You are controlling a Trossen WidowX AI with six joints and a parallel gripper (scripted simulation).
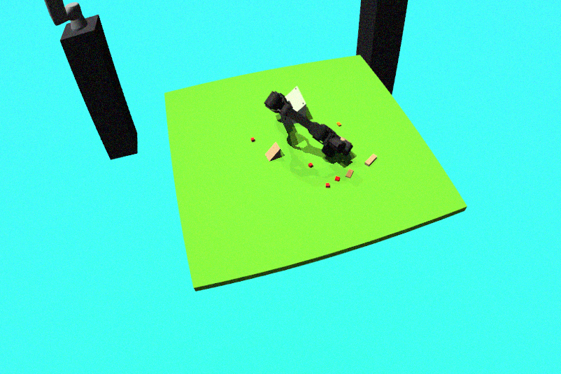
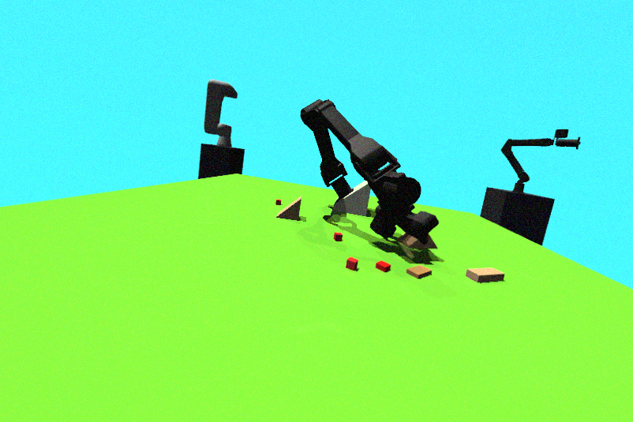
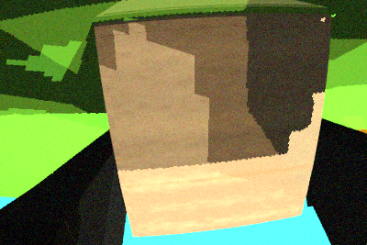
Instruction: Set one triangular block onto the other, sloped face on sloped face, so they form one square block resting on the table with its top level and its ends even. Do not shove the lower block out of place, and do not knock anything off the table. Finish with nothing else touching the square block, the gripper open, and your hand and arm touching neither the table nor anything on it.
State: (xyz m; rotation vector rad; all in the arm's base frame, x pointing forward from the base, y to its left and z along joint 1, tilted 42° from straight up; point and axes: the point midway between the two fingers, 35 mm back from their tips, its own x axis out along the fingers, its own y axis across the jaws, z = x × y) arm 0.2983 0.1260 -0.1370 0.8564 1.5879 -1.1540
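Now: gripper tip 14 cm past the tiny orange block, 4 cm to the right of it and 1 cm above it. From my gripper tip the other things lie so: triangular block: 1 cm above.
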